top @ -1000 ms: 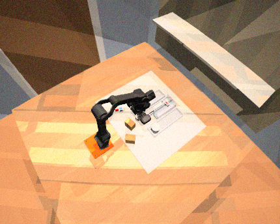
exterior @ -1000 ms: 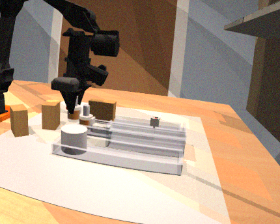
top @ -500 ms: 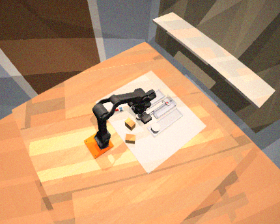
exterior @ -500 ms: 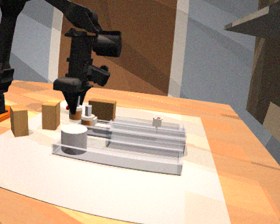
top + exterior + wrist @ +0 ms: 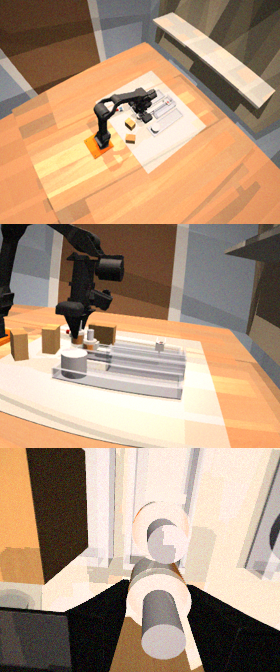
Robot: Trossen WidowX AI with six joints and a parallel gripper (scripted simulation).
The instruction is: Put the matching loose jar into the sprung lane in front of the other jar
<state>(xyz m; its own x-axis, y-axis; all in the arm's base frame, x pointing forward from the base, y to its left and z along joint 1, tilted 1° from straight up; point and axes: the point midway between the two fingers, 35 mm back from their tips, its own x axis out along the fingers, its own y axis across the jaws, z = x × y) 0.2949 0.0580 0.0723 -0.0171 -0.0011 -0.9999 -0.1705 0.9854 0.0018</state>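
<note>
The wide grey cylinder lies 6 cm ahead of my gripper tip, 12 cm to the right of it and 2 cm below it.
</note>
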